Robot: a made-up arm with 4 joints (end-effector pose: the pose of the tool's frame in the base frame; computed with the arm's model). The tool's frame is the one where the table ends. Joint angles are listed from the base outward.
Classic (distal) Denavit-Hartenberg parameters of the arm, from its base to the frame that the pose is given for. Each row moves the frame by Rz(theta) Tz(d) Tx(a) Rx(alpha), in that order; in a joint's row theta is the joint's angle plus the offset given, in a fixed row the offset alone. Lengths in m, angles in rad.
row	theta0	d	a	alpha
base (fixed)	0	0.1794	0	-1.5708
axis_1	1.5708	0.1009	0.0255	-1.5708
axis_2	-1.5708	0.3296	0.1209	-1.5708
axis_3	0	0.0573	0.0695	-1.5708
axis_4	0	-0.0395	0.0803	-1.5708
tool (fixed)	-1.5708	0.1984	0	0
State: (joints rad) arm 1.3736 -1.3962 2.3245 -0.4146
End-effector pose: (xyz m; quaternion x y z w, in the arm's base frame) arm -0.0395 0.0099 0.3143 0.2144 -0.7804 0.5568 0.1868
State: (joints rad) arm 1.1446 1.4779 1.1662 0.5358
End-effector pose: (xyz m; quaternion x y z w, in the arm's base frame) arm -0.2945 0.2705 0.3871 -0.4779 0.0116 -0.0423 0.8773
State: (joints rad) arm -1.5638 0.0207 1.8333 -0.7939
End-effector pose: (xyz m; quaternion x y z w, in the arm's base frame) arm 0.0024 0.1911 0.1181 0.3469 -0.1814 -0.6914 0.6073
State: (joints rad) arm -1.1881 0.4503 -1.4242 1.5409
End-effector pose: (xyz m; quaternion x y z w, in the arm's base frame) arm -0.0534 0.1705 -0.0258 0.1264 0.0921 0.5143 0.8432
